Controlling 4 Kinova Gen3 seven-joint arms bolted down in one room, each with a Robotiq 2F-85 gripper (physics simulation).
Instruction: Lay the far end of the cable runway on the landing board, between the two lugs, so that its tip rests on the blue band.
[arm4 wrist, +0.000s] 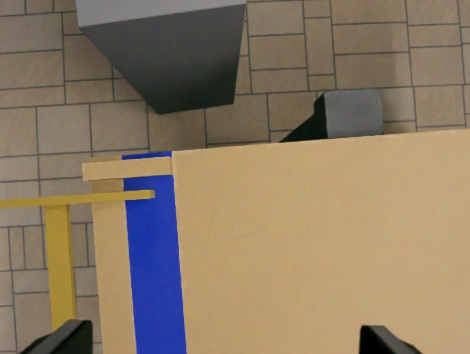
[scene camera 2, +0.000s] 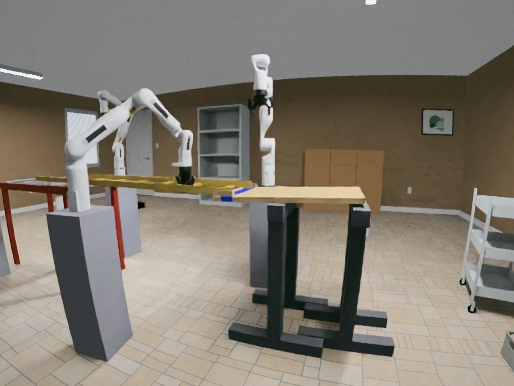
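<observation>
The yellow cable runway (arm4 wrist: 60, 260) (scene camera 2: 150, 183) reaches in from the left. In the wrist view one rail's tip lies over the blue band (arm4 wrist: 154, 265) (scene camera 2: 245, 190), beside the tan lug (arm4 wrist: 127, 169); whether it touches is unclear. The other rail's tip and the second lug do not show there. The landing board (arm4 wrist: 112, 275) carries the band at the tan top's left edge. Arm4's gripper (arm4 wrist: 225, 341) is open, over the board. In the scene view, the front-left arm's gripper (scene camera 2: 185, 176) is at the runway, its fingers unclear. The centre-back arm's gripper (scene camera 2: 260, 103) hangs high above the runway's level.
The tan top (arm4 wrist: 320, 240) (scene camera 2: 310, 194) stands on dark trestles (scene camera 2: 276, 250). A red-legged table (scene camera 2: 118, 227) stands under the runway's left part. Grey pedestals (scene camera 2: 87, 280) carry the arms. Another arm (scene camera 2: 118, 150) stands at the back left. A white cart (scene camera 2: 479, 240) is at right.
</observation>
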